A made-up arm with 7 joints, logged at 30 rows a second.
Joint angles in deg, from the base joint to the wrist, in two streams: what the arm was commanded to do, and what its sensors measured. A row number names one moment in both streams.
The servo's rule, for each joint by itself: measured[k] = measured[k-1] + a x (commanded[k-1-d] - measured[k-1]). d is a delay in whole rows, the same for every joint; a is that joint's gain. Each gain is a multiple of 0.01, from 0.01 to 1. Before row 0 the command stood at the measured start. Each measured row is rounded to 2 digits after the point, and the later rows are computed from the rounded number. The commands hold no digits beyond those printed.
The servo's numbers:
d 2
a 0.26 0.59 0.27 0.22 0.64 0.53 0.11
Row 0, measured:
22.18, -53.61, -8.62, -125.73, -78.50, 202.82, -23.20
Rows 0 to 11, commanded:
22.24, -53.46, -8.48, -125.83, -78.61, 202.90, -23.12
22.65, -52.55, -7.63, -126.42, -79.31, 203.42, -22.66
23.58, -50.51, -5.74, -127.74, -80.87, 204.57, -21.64
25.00, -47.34, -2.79, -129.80, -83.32, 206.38, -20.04
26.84, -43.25, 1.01, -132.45, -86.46, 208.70, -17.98
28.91, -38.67, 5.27, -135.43, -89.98, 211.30, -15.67
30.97, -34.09, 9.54, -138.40, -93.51, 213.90, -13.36
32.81, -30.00, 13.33, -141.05, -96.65, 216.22, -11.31
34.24, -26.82, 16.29, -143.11, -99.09, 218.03, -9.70
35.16, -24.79, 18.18, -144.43, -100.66, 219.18, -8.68
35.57, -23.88, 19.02, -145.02, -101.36, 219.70, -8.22
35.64, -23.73, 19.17, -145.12, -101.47, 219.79, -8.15
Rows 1 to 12, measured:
22.18, -53.61, -8.62, -125.73, -78.50, 202.82, -23.20
22.18, -53.61, -8.62, -125.73, -78.50, 202.82, -23.20
22.20, -53.52, -8.58, -125.75, -78.57, 202.86, -23.19
22.32, -52.95, -8.32, -125.90, -79.04, 203.16, -23.13
22.65, -51.51, -7.62, -126.30, -80.21, 203.91, -22.97
23.26, -49.05, -6.32, -127.07, -82.20, 205.22, -22.65
24.19, -45.63, -4.34, -128.25, -84.93, 207.06, -22.14
25.42, -41.52, -1.75, -129.83, -88.16, 209.31, -21.43
26.86, -37.14, 1.30, -131.72, -91.58, 211.74, -20.54
28.41, -32.93, 4.55, -133.77, -94.82, 214.11, -19.52
29.93, -29.33, 7.72, -135.82, -97.55, 216.19, -18.44
31.29, -26.65, 10.54, -137.71, -99.54, 217.77, -17.37

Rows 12 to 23, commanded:
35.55, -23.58, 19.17, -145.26, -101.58, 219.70, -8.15
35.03, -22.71, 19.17, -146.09, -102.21, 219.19, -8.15
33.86, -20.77, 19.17, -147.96, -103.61, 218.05, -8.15
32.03, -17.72, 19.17, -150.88, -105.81, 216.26, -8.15
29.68, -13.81, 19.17, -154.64, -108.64, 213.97, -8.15
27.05, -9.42, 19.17, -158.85, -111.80, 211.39, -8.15
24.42, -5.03, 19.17, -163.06, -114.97, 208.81, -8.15
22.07, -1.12, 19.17, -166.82, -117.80, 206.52, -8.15
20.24, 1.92, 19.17, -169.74, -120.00, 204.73, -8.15
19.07, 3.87, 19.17, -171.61, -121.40, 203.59, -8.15
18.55, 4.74, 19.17, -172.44, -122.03, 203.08, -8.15
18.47, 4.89, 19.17, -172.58, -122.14, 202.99, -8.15
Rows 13 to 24, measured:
32.40, -25.02, 12.83, -139.32, -100.70, 218.79, -16.36
33.24, -24.26, 14.54, -140.60, -101.19, 219.32, -15.46
33.84, -23.86, 15.79, -141.63, -101.44, 219.52, -14.66
34.15, -23.18, 16.70, -142.61, -101.93, 219.35, -13.94
34.07, -21.76, 17.37, -143.79, -103.01, 218.66, -13.30
33.54, -19.38, 17.86, -145.35, -104.80, 217.39, -12.73
32.54, -16.09, 18.21, -147.39, -107.26, 215.58, -12.23
31.11, -12.15, 18.47, -149.91, -110.17, 213.36, -11.78
29.37, -7.95, 18.66, -152.80, -113.24, 210.95, -11.38
27.47, -3.92, 18.80, -155.88, -116.16, 208.60, -11.02
25.59, -0.47, 18.90, -158.93, -118.62, 206.55, -10.70
23.89, 2.09, 18.97, -161.72, -120.40, 204.98, -10.42

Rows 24 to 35, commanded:
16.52, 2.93, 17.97, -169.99, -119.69, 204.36, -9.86
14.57, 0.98, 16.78, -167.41, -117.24, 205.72, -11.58
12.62, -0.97, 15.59, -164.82, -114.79, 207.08, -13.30
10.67, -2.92, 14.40, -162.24, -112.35, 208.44, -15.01
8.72, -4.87, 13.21, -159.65, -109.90, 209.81, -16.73
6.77, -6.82, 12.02, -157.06, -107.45, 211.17, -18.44
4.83, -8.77, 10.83, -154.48, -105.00, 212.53, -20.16
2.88, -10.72, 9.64, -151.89, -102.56, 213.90, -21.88
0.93, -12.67, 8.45, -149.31, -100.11, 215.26, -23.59
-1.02, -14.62, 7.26, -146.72, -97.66, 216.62, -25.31
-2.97, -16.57, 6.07, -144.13, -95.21, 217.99, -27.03
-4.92, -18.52, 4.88, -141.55, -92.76, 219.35, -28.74
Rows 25 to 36, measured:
22.50, 3.65, 19.02, -164.08, -121.44, 203.97, -10.17
21.45, 4.38, 19.06, -165.95, -121.89, 203.45, -9.95
20.17, 3.52, 18.77, -166.84, -120.48, 203.93, -9.94
18.71, 2.02, 18.23, -166.97, -118.41, 204.88, -10.12
17.13, 0.26, 17.52, -166.50, -116.09, 206.05, -10.47
15.45, -1.62, 16.68, -165.56, -113.70, 207.32, -10.97
13.70, -3.54, 15.74, -164.26, -111.27, 208.64, -11.60
11.90, -5.48, 14.74, -162.68, -108.83, 209.98, -12.35
10.06, -7.42, 13.68, -160.88, -106.38, 211.33, -13.21
8.19, -9.37, 12.59, -158.90, -103.94, 212.69, -14.16
6.30, -11.32, 11.47, -156.79, -101.49, 214.05, -15.20
4.40, -13.27, 10.33, -154.57, -99.04, 215.41, -16.31

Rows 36 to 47, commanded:
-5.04, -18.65, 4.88, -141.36, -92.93, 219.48, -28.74
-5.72, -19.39, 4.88, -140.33, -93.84, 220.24, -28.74
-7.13, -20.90, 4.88, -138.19, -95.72, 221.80, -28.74
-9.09, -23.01, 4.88, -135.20, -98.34, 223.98, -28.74
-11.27, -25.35, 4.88, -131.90, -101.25, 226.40, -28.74
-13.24, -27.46, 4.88, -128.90, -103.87, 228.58, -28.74
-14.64, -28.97, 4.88, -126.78, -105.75, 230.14, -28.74
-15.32, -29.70, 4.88, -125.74, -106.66, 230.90, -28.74
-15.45, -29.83, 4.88, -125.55, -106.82, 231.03, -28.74
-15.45, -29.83, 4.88, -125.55, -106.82, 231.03, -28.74
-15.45, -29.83, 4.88, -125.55, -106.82, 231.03, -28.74
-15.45, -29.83, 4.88, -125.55, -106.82, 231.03, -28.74
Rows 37 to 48, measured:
2.48, -15.22, 9.18, -152.27, -96.59, 216.78, -17.49
0.56, -17.17, 8.02, -149.91, -94.14, 218.14, -18.73
-0.90, -18.04, 7.17, -148.03, -93.37, 218.85, -19.83
-2.15, -18.84, 6.55, -146.34, -93.67, 219.59, -20.81
-3.44, -20.06, 6.10, -144.55, -94.98, 220.76, -21.68
-4.91, -21.80, 5.77, -142.49, -97.13, 222.47, -22.46
-6.56, -23.89, 5.53, -140.16, -99.77, 224.55, -23.15
-8.30, -26.00, 5.35, -137.68, -102.39, 226.69, -23.76
-9.95, -27.75, 5.22, -135.28, -104.54, 228.52, -24.31
-11.35, -28.90, 5.13, -133.18, -105.90, 229.78, -24.80
-12.42, -29.45, 5.06, -131.50, -106.49, 230.44, -25.23
-13.21, -29.67, 5.01, -130.19, -106.70, 230.75, -25.62

